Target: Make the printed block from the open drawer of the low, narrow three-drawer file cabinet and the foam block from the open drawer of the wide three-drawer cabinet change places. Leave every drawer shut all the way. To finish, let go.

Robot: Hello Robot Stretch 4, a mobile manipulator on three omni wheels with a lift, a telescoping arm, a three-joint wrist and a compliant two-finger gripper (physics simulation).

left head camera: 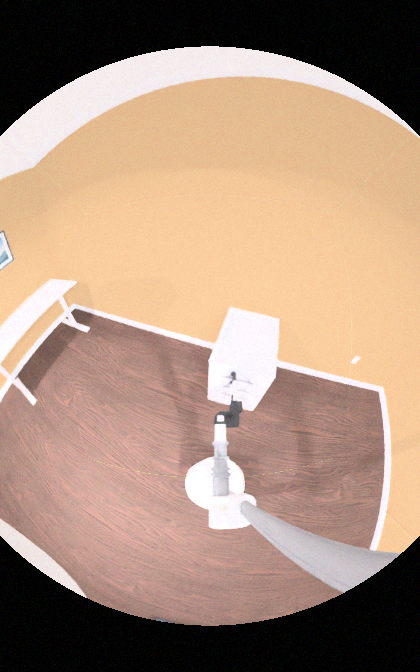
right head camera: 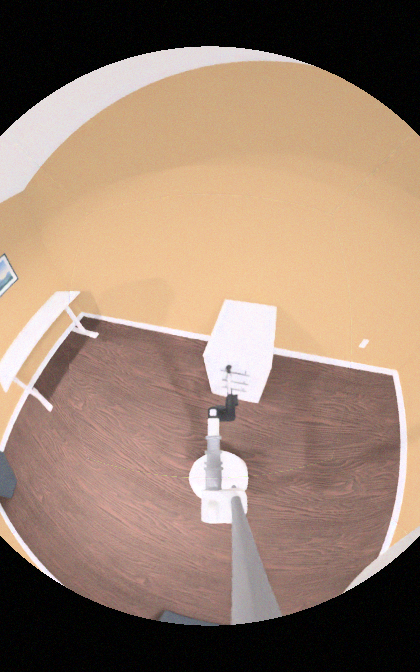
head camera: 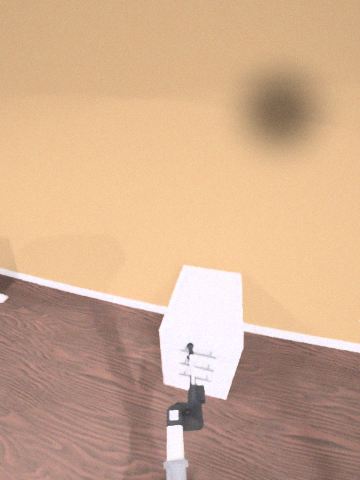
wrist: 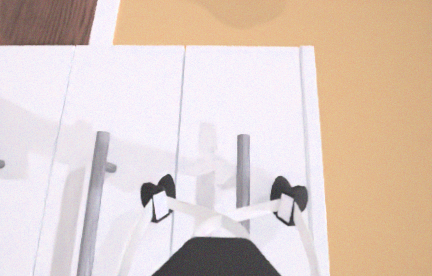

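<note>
A white three-drawer cabinet [head camera: 207, 300] [left head camera: 252, 332] [right head camera: 247, 325] [wrist: 240, 90] stands against the wall. Its drawer fronts look flush and shut. My gripper [head camera: 190, 346] [left head camera: 233, 375] [right head camera: 229, 368] [wrist: 224, 190] is in front of its upper part. The fingers are apart with nothing between the pads. In the wrist view, the top drawer's grey bar handle [wrist: 243, 167] lies between the fingertips in the picture, nearer the right one; contact does not show. The second drawer's handle [wrist: 95, 200] is left of the fingers. The printed block, the foam block and any open drawer do not show.
A white table [left head camera: 30, 317] [right head camera: 37, 332] stands along the left wall. Dark grey objects [right head camera: 6, 476] [right head camera: 187, 619] show partly at the left and bottom edges of the right head view. The robot's round white base [left head camera: 197, 482] [right head camera: 200, 475] stands on the floor in front of the cabinet.
</note>
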